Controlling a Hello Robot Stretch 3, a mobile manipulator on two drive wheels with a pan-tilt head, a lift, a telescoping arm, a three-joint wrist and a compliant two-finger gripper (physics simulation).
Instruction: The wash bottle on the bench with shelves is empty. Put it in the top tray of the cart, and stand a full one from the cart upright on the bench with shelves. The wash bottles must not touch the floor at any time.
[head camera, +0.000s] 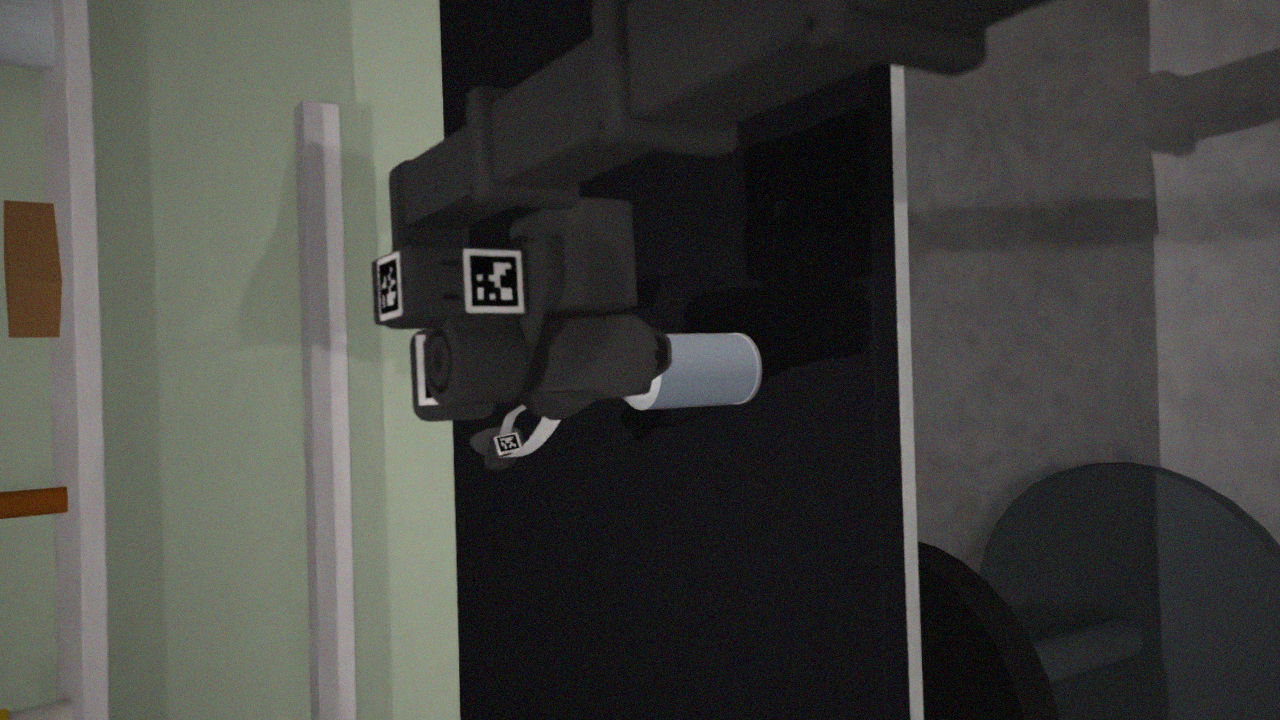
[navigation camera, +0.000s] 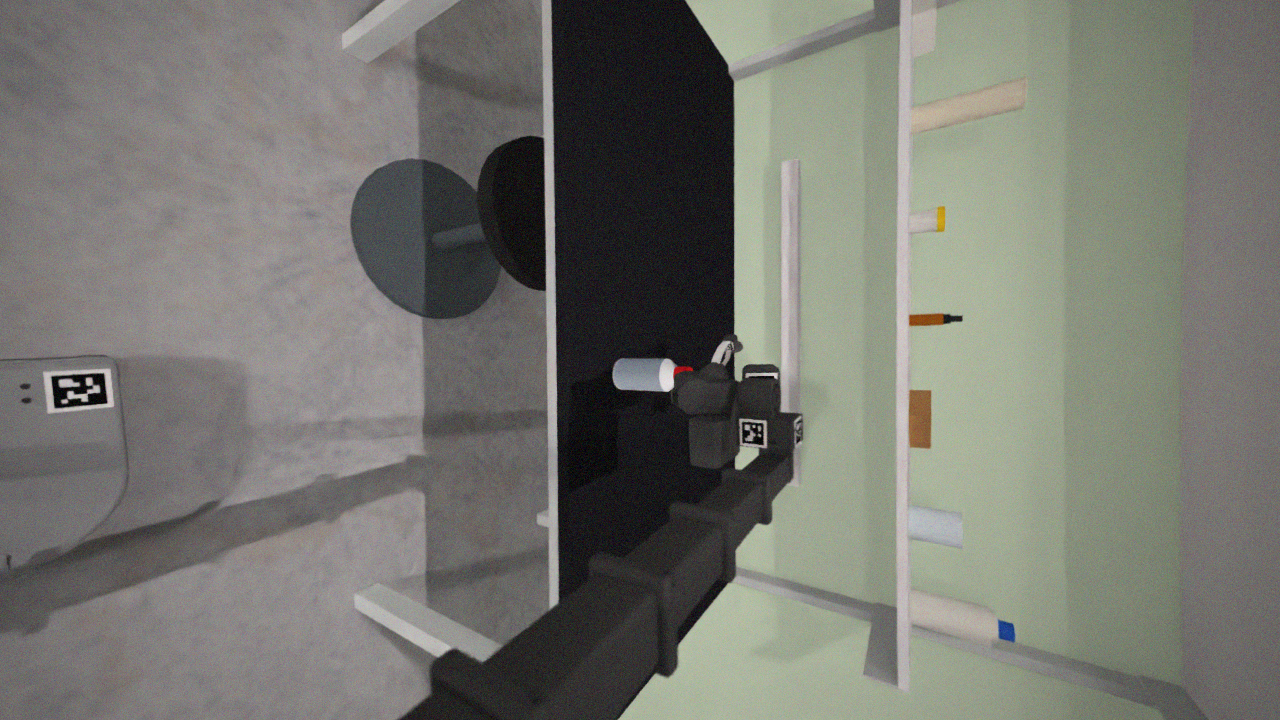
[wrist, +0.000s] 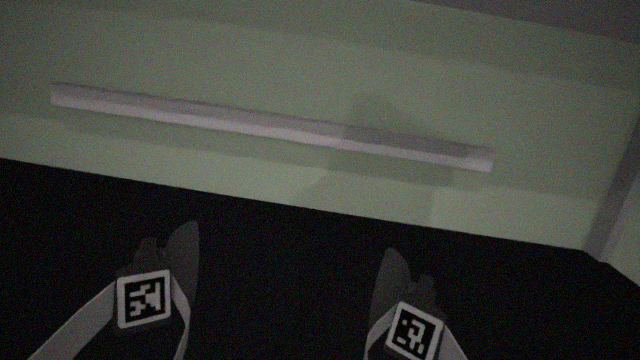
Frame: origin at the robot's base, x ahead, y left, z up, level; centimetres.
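Seen in the pictures: gripper, fingertip midpoint: (navigation camera: 733, 372) (wrist: 289, 262).
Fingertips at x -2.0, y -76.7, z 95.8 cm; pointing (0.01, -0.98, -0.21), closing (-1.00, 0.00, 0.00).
A point is followed by its place in that frame.
A wash bottle (head camera: 711, 368) {x -1.9, y -66.4, z 81.4 cm} (navigation camera: 641, 374) {x -1.6, y -66.4, z 82.6 cm} with a pale blue-grey body and white shoulder stands upright on the black top of the bench with shelves (head camera: 671, 555) (navigation camera: 644, 179) (wrist: 290, 310); the pictures are turned sideways. Its red cap shows in the navigation view, and its upper part is partly hidden by the wrist. My gripper (head camera: 490, 445) (navigation camera: 729, 347) {x -2.0, y -76.7, z 95.8 cm} (wrist: 289, 262) {x -2.0, y -76.7, z 95.8 cm} is open, with no object between the fingers in the wrist view. It is above the bottle's cap level, apart from the bottle. The cart does not show in these views.
A white bar (head camera: 324, 402) {x -1.7, y -126.5, z 94.3 cm} (navigation camera: 789, 268) {x 22.2, y -127.7, z 93.6 cm} (wrist: 270, 125) {x 6.0, y -126.9, z 93.7 cm} runs along the green back panel. The upper shelf (navigation camera: 904, 358) {x -1.0, y -100.0, z 121.5 cm} holds a brown block (navigation camera: 920, 419) {x -14.8, y -111.8, z 124.0 cm}, an orange marker (navigation camera: 927, 319) {x 6.5, y -112.6, z 125.2 cm} and several containers. Round stools (navigation camera: 393, 232) stand under the bench's front edge.
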